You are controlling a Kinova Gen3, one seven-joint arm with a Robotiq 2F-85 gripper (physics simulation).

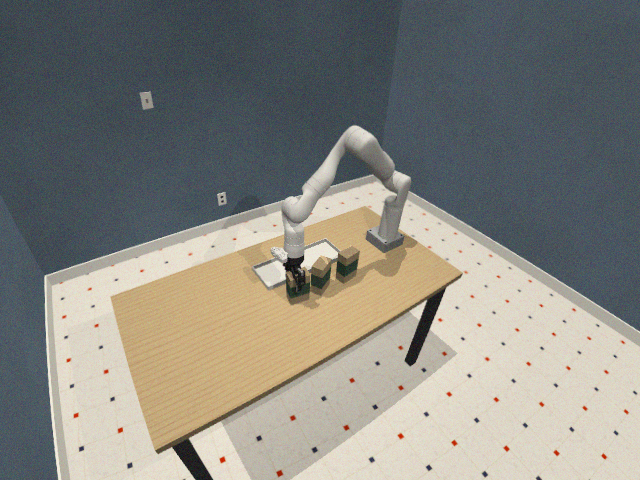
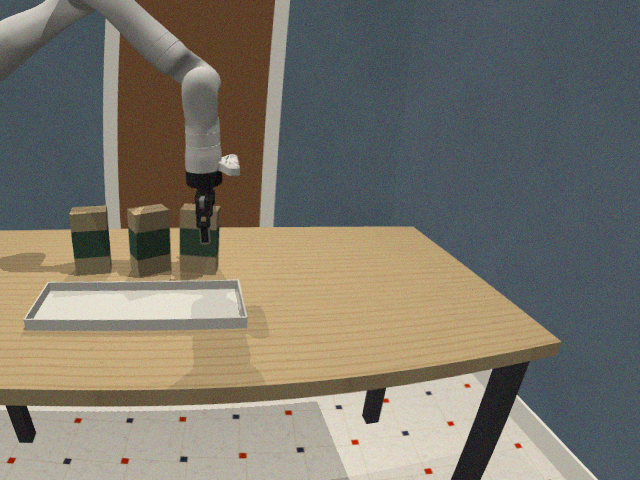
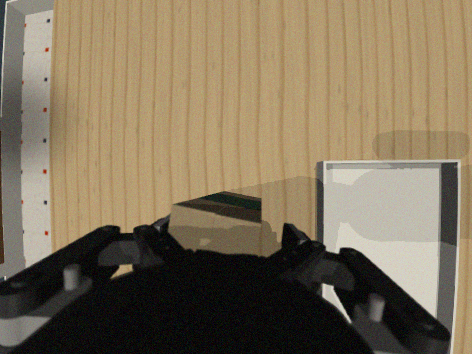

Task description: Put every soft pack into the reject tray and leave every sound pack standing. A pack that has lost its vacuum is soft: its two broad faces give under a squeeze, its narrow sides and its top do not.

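Seen in the pictures: gripper, fingertip midpoint: [image 1: 293,284] [image 2: 207,234] [image 3: 231,229]; arm's base at its link origin: [image 1: 387,234].
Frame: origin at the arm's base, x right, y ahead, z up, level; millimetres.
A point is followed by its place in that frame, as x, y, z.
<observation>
Three tan packs with dark green bands stand upright in a row. The end pack [image 1: 298,298] @(-3, 593, -27) [image 2: 189,242] @(33, 553, 17) [image 3: 200,227] @(19, 612, 85) is farthest from the arm's base. The middle pack [image 1: 321,279] @(-33, 499, 36) [image 2: 149,242] @(25, 467, 21) is turned at an angle, and the third pack [image 1: 346,267] @(-52, 372, 36) [image 2: 90,242] @(-4, 337, 20) is nearest the base. My gripper [image 1: 298,285] @(25, 594, 29) [image 2: 205,237] @(25, 594, 29) [image 3: 231,229] @(25, 594, 29) points down and is open around the end pack, one finger beside each broad face. The tray-side fingertip is level with the green band. The far finger is partly hidden. The reject tray [image 1: 269,271] @(218, 562, -52) [image 2: 134,324] @(245, 418, -43) [image 3: 390,285] is empty.
The tray lies alongside the row of packs, close to their broad faces. The middle pack stands close beside the end pack. The arm's base [image 1: 384,239] @(-18, 48, 1) is bolted at one end of the wooden table [image 1: 222,335] @(63, 905, -55) [image 2: 361,289] @(196, 885, -55) [image 3: 200,90] @(2, 759, -55).
</observation>
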